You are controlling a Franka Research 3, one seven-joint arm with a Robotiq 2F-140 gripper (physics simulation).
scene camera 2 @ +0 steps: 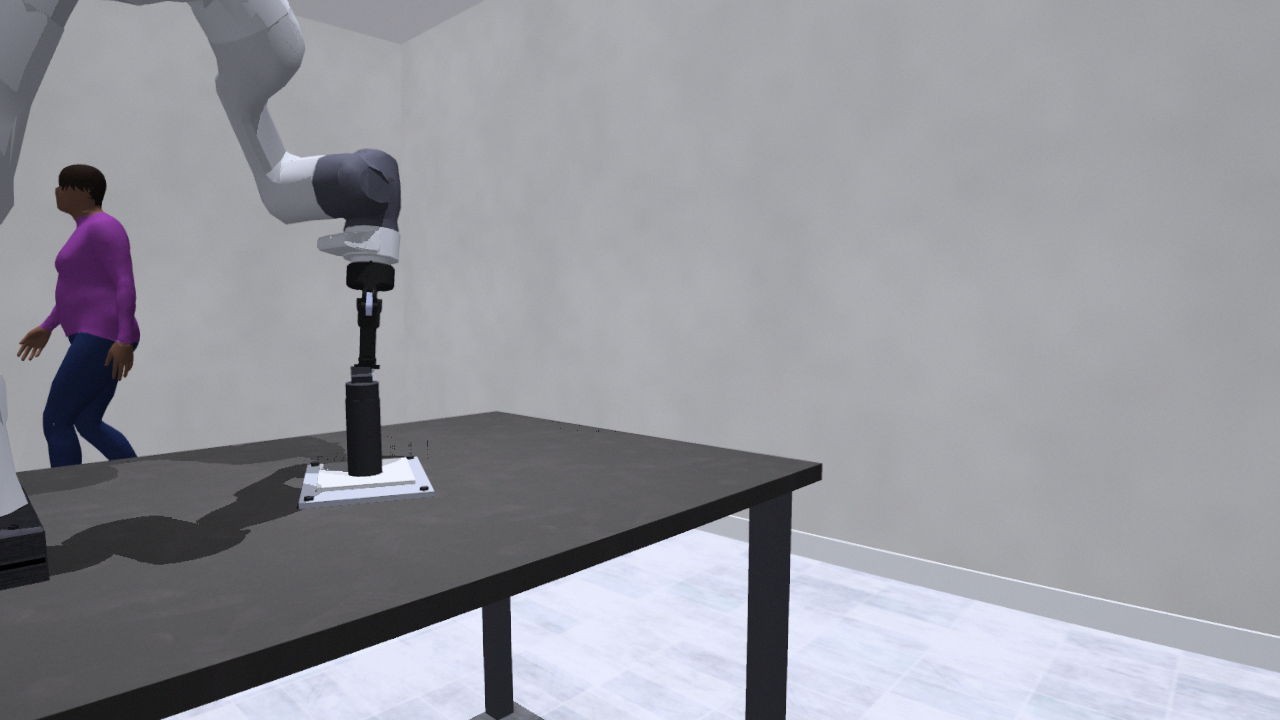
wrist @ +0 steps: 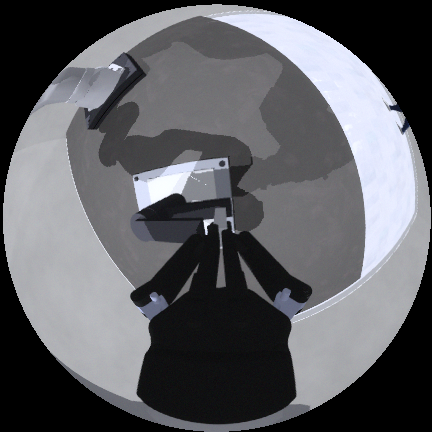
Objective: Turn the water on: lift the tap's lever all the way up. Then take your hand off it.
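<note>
The tap has a dark upright body [scene camera 2: 363, 429] [wrist: 170, 231] on a white base plate [scene camera 2: 371, 497] [wrist: 142, 191] with dark bolts at its corners. My gripper [scene camera 2: 367, 362] [wrist: 220, 215] points straight down and is shut, with nothing between its fingers. In the scene view its fingertips are right at the top of the tap. In the wrist view a small light grey piece [wrist: 220, 216] shows just past the fingertips and looks like the lever's end. The fingertips partly hide it. I cannot tell the lever's exact angle or whether the fingertips touch it. No water shows.
The tap stands on a dark table [scene camera 2: 581, 501] [wrist: 305, 225]. The arm's base [scene camera 2: 22, 559] [wrist: 117, 92] stands on the same table. A person in a purple top [scene camera 2: 93, 277] is behind the table at the left. Shadows of the arm lie across the table top.
</note>
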